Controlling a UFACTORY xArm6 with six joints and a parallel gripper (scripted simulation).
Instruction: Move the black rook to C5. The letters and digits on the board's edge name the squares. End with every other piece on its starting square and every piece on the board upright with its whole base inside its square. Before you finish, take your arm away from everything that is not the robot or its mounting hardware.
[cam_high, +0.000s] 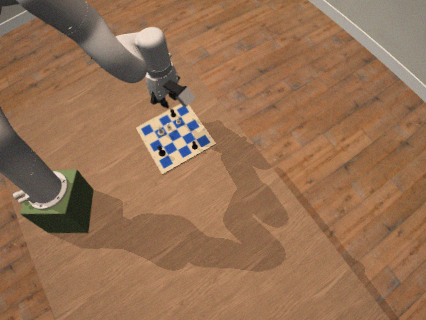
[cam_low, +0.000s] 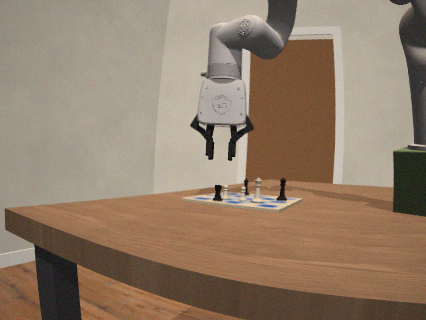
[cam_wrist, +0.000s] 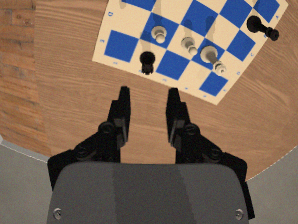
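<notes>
The blue-and-cream chessboard is 110 mm below my hand, 80 mm to the right of it and 30 mm behind it.
</notes>
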